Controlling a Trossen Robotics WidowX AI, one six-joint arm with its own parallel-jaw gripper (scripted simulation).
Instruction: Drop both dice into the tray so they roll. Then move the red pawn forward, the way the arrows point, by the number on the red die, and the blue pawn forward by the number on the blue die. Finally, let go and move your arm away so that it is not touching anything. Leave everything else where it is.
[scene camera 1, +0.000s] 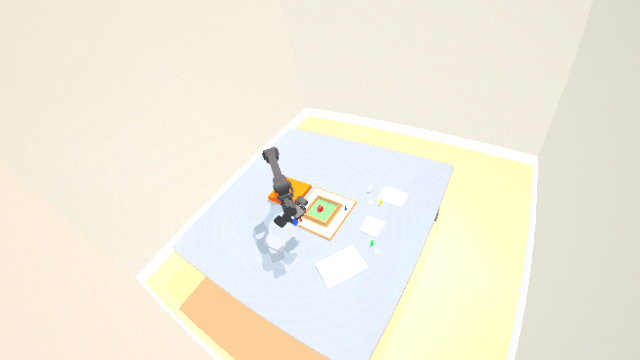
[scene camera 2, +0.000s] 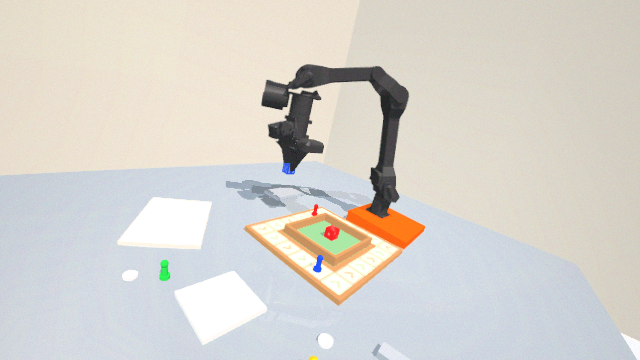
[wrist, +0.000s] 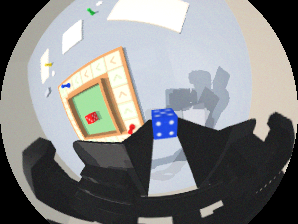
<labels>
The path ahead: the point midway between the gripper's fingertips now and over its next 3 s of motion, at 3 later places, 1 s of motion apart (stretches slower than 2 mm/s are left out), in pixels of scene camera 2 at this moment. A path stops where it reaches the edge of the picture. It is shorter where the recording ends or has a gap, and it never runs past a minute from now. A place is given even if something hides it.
My gripper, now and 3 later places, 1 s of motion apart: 288, 169; 313, 205; 305, 208; 343, 196
</labels>
